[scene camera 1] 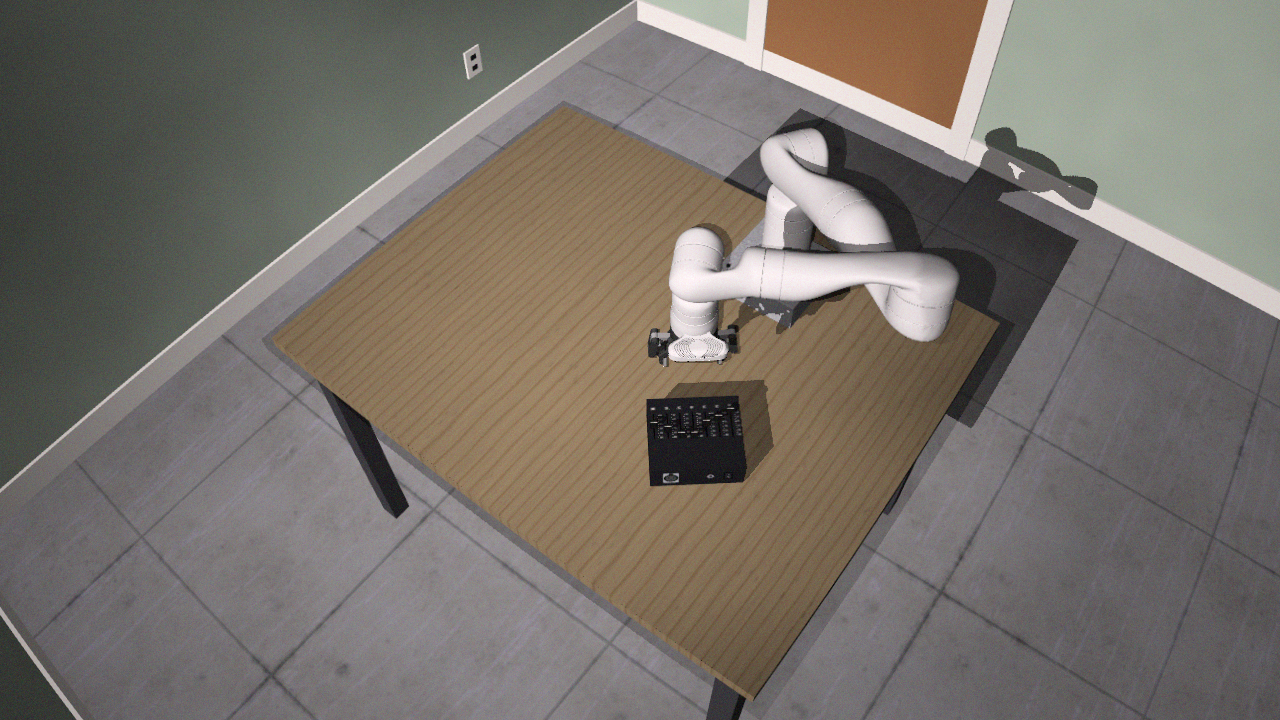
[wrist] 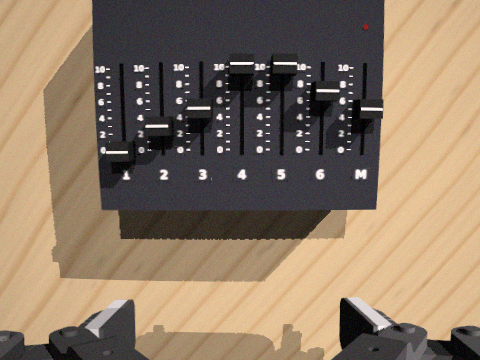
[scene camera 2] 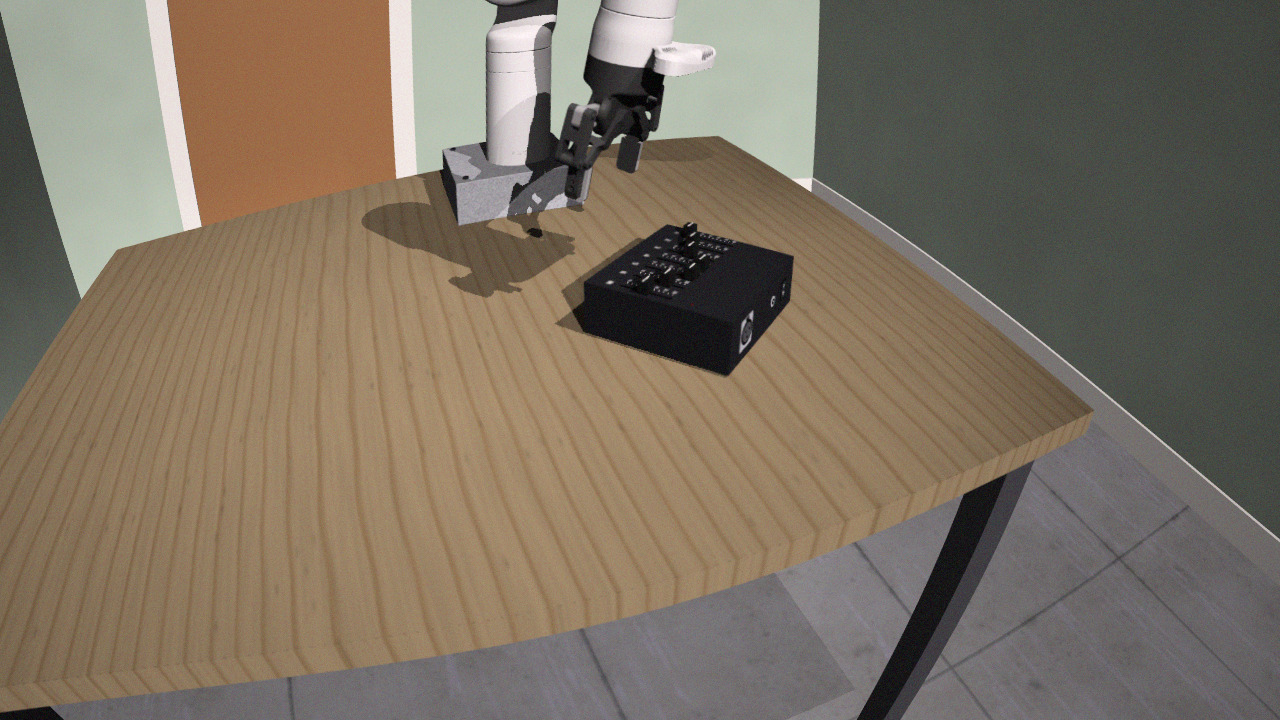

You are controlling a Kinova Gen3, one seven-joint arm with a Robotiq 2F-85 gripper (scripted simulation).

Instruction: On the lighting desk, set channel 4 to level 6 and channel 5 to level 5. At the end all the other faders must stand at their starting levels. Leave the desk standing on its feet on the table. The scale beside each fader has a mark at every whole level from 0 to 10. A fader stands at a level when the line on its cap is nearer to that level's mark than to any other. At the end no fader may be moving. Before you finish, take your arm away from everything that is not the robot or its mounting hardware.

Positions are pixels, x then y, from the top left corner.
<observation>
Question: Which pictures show the gripper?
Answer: Scene camera 1, the wrist view and scene camera 2: all of them.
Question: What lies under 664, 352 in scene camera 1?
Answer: The gripper.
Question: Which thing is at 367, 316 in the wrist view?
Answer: The gripper.
</observation>
